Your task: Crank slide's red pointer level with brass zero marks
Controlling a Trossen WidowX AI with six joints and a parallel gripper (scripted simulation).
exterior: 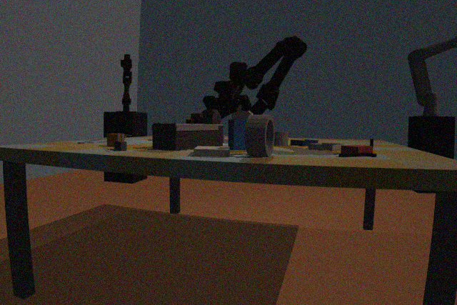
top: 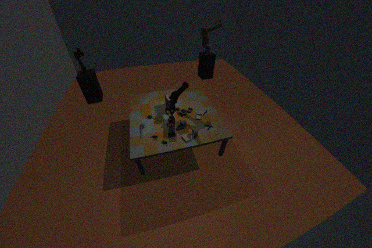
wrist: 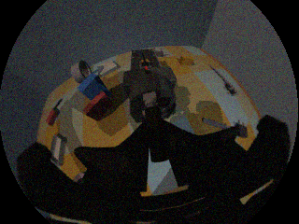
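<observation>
Now: gripper tip 12 cm short of the red pointer, 4 cm to the left of it and 1 cm above it. Round my gripper tip: blue block 17 cm ahead, 11 cm to the left, 5 cm below; then yellow block 29 cm to the right, 21 cm ahead, 8 cm below; then dark crank handle 2 cm behind, 2 cm above, 1 cm to the left.
</observation>
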